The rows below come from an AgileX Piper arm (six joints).
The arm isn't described. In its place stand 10 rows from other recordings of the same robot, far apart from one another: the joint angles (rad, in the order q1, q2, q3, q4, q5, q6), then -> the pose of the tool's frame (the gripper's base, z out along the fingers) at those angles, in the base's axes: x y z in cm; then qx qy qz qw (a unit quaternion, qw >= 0).
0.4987, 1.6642, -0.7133, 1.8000, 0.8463, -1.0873 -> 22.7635 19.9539 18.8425 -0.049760 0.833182 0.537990 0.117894
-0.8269, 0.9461, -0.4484, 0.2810, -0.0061, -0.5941 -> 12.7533 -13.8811 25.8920 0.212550 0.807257 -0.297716 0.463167
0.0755, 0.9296, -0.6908, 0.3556, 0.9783, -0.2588 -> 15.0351 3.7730 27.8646 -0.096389 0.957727 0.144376 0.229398
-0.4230, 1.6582, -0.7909, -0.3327, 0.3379, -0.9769 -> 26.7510 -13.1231 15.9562 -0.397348 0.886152 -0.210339 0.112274
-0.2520, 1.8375, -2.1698, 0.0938, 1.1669, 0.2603 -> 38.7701 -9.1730 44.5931 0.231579 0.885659 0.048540 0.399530
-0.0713, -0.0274, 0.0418, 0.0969, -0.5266, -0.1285 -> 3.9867 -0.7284 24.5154 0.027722 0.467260 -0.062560 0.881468
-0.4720, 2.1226, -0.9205, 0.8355, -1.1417, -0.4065 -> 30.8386 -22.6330 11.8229 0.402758 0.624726 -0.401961 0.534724
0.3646, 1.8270, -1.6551, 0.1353, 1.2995, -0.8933 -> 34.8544 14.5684 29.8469 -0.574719 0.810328 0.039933 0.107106
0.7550, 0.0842, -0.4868, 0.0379, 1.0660, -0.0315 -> 0.4524 0.8401 27.3065 -0.336586 0.811697 0.186527 0.439393
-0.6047, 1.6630, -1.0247, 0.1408, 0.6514, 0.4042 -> 26.9830 -17.7056 20.3646 0.515283 0.835702 0.033627 0.186962
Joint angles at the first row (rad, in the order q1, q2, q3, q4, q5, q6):
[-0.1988 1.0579 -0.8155 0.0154 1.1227 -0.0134]
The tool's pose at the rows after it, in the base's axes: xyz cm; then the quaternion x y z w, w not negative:
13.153 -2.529 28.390 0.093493 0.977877 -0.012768 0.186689
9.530 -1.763 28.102 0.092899 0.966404 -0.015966 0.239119
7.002 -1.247 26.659 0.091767 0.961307 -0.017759 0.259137
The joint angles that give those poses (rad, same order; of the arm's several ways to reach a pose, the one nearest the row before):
[-0.1987 0.8758 -0.7166 0.0143 1.1226 -0.0118]
[-0.1988 0.6804 -0.6288 0.0187 1.1227 -0.0110]
[-0.1989 0.5400 -0.5410 0.0195 1.1338 -0.0121]

